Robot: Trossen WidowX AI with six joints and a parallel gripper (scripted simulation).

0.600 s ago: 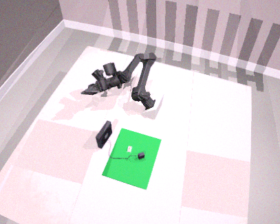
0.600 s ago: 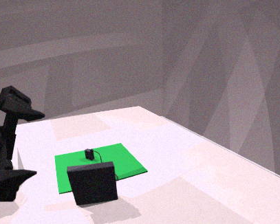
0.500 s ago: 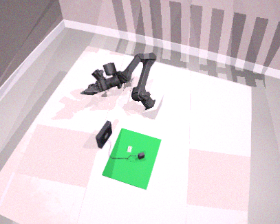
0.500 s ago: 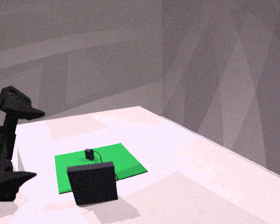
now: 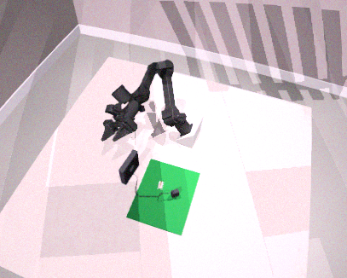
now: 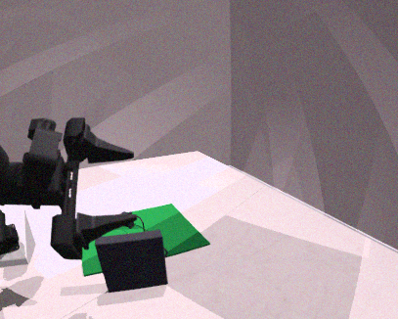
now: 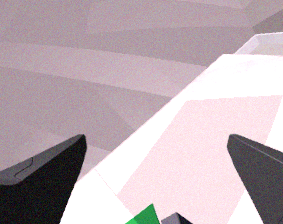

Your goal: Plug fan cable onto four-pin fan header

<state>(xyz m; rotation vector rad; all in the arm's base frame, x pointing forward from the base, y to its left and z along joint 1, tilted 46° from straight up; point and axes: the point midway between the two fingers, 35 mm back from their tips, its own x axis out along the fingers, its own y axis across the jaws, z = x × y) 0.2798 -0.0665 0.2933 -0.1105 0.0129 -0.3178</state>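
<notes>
My gripper tip is 40 mm short of the dark fan plug, 300 mm to the right of it and 220 mm above it. Also, from my gripper tip: dark fan (10 mm behind, 80 mm to the left, 190 mm below); green board (40 mm ahead, 250 mm to the left, 260 mm below).
</notes>
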